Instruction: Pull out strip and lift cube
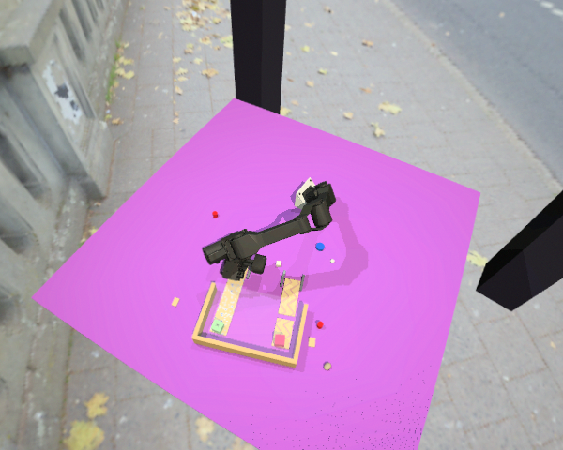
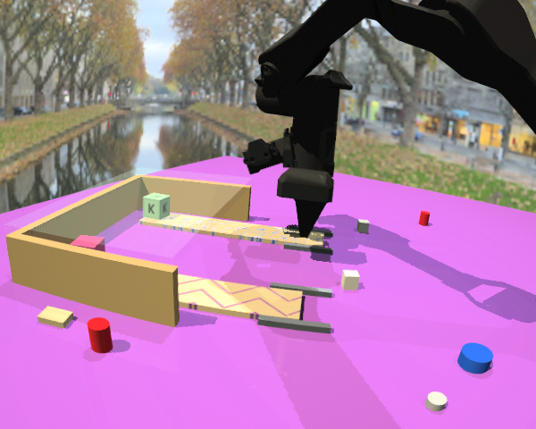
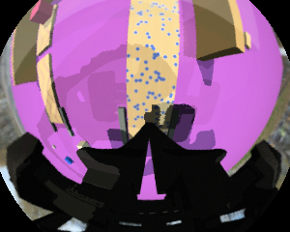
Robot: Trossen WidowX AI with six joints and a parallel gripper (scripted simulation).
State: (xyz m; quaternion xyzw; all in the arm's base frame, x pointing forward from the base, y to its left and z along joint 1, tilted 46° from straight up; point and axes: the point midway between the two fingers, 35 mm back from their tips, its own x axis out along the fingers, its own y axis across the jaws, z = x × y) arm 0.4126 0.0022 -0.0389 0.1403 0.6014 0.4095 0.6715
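The green cube marked k lies 200 mm ahead of my gripper tip, 80 mm to the left of it and 10 mm above it. Round my gripper tip: blue disc: 260 mm behind, 180 mm to the left; tan tile: 60 mm ahead, 350 mm to the left.
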